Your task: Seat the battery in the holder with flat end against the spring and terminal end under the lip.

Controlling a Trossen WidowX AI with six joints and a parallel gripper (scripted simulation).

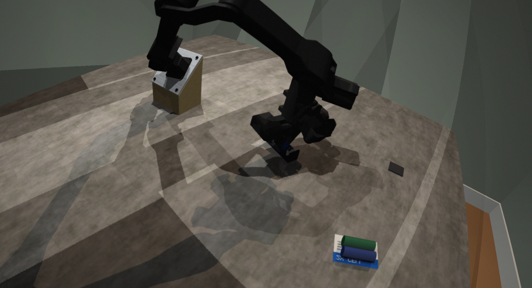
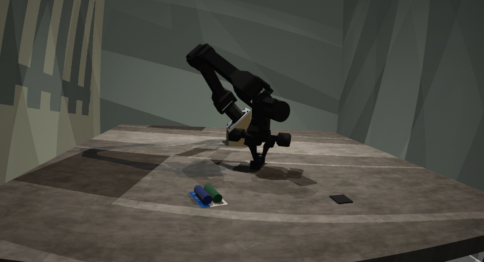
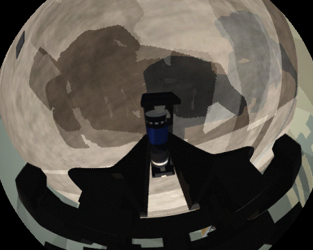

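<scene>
Now: gripper tip 10 mm below the battery. Round my gripper tip: black square (300 mm ahead, 110 mm to the left, 10 mm below).
</scene>
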